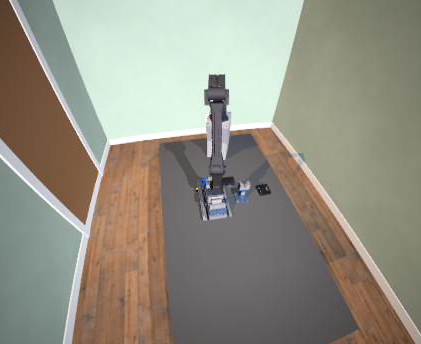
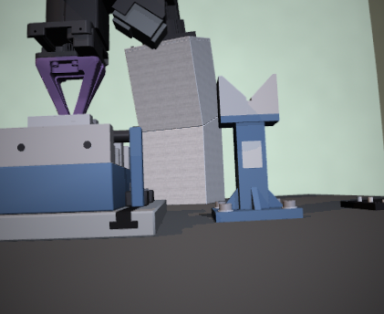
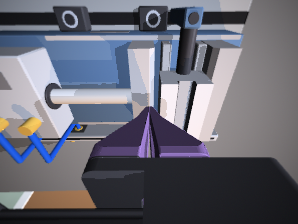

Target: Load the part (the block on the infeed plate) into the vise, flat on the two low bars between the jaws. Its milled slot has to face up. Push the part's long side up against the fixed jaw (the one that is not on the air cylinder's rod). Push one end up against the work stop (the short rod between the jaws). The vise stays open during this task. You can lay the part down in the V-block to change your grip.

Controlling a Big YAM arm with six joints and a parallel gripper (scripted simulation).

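Right now my hand is 3 cm short of the part and 1 cm above it. From my hand the other things lie so: dark work stop rod (4 cm to the left, 4 cm ahead, 2 cm below); moving jaw (3 cm below, 1 cm behind); air cylinder rod (6 cm behind, 3 cm below, 1 cm to the left).
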